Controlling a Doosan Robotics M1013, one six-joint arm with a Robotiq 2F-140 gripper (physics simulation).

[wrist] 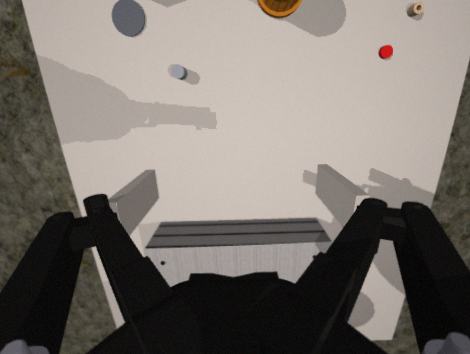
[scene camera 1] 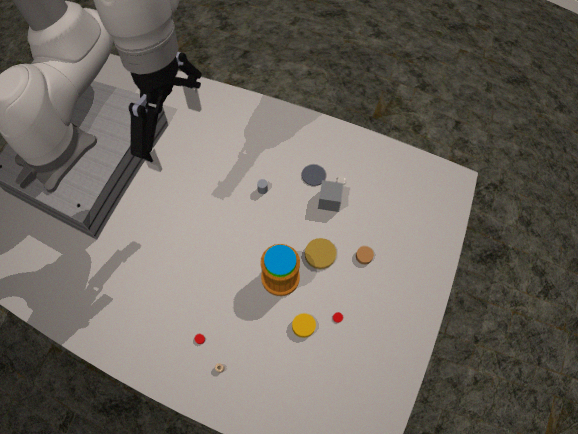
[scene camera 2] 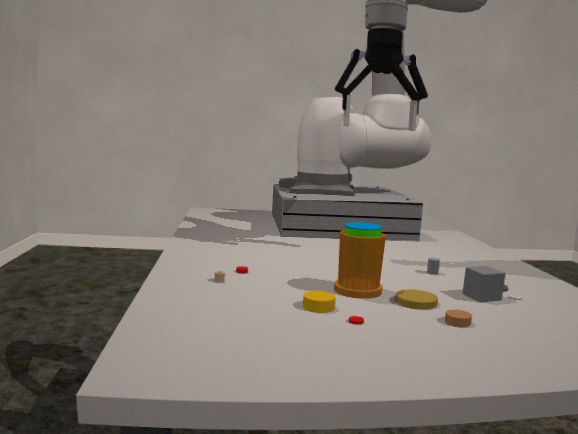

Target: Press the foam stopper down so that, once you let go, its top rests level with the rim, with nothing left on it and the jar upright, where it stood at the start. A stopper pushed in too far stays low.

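Observation:
The orange ribbed jar [scene camera 1: 281,286] [scene camera 2: 361,262] stands upright on the table; part of it shows at the top edge of the wrist view [wrist: 280,7]. The foam stopper [scene camera 1: 280,260] [scene camera 2: 363,231] sits in its mouth, with a blue top and a green side band. The green band shows above the jar's rim in scene camera 2, so the stopper's top stands proud of the rim, looking about level. My gripper [scene camera 1: 171,120] [scene camera 2: 380,127] [wrist: 236,181] is open and empty, high above the table near the robot base, well back from the jar and touching nothing.
Near the jar lie an olive disc [scene camera 1: 320,253] [scene camera 2: 416,299], a yellow disc [scene camera 1: 304,325] [scene camera 2: 319,301], an orange-brown disc [scene camera 1: 365,255] and two red discs. A grey block [scene camera 1: 331,196] [scene camera 2: 483,284], a dark disc [scene camera 1: 313,174], a small grey cylinder [scene camera 1: 262,186] [wrist: 177,71] and a tan ring [scene camera 1: 219,368] are farther off.

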